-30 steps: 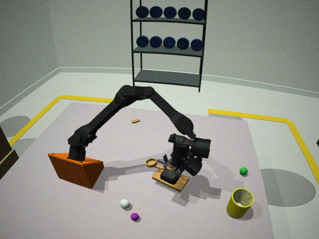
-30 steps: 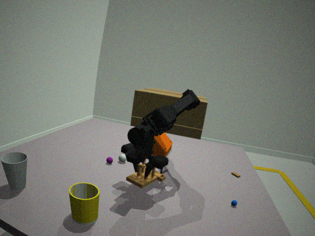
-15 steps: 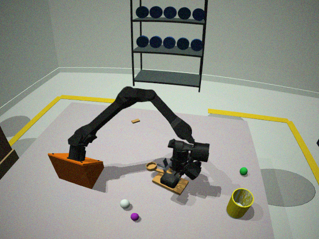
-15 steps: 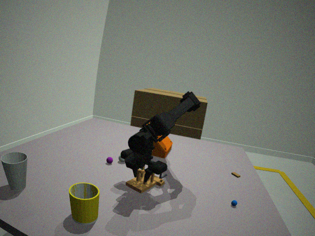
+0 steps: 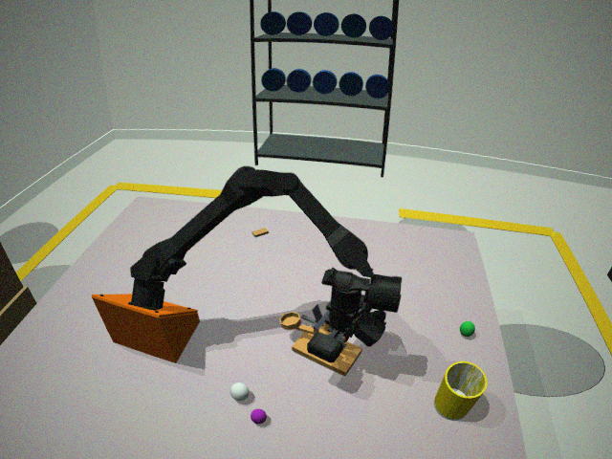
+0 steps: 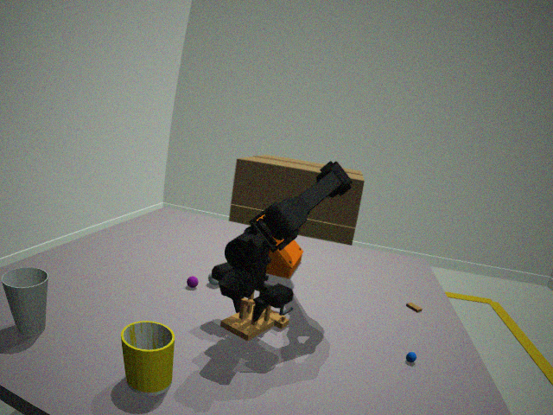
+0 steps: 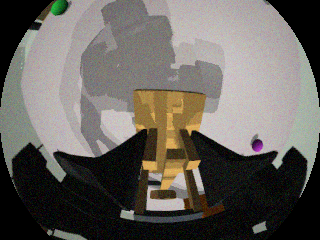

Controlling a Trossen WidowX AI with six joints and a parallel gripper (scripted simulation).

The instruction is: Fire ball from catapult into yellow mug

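The purple ball lies 180 mm to the right of my gripper tip, 160 mm behind it and 20 mm below it. From my gripper tip the other things lie so: wooden catapult 50 mm to the left, 50 mm behind, 20 mm above; then yellow mug 250 mm ahead, 130 mm to the right; then white ball 200 mm behind, 130 mm to the right, 10 mm below.
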